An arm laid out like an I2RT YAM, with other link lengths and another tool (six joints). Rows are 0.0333 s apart.
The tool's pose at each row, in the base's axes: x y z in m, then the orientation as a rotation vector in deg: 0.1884, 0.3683, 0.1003, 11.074, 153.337, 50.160; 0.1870, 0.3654, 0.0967, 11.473, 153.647, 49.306; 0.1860, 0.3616, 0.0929, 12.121, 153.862, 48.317; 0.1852, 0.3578, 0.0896, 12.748, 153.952, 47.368; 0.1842, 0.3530, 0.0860, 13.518, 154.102, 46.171; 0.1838, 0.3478, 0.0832, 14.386, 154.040, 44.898; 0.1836, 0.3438, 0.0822, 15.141, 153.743, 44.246; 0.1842, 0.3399, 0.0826, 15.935, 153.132, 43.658; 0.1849, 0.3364, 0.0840, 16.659, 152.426, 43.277; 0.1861, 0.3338, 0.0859, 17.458, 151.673, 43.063; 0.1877, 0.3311, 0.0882, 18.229, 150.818, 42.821
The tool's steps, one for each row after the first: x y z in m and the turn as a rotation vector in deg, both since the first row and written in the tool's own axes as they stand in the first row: 0.0016, -0.0045, 0.0007, 0.674, -0.041, 0.168; 0.0027, -0.0099, 0.0011, 1.437, -0.243, 0.459; 0.0034, -0.0149, 0.0013, 2.140, -0.536, 0.720; 0.0042, -0.0209, 0.0010, 3.036, -0.860, 1.047; 0.0041, -0.0268, 0.0002, 3.940, -1.405, 1.385; 0.0037, -0.0306, -0.0014, 4.374, -1.966, 1.718; 0.0021, -0.0335, -0.0036, 4.693, -2.801, 2.028; 0.0003, -0.0354, -0.0064, 4.847, -3.654, 2.313; -0.0019, -0.0363, -0.0088, 4.891, -4.511, 2.676; -0.0046, -0.0371, -0.0115, 4.924, -5.464, 2.999
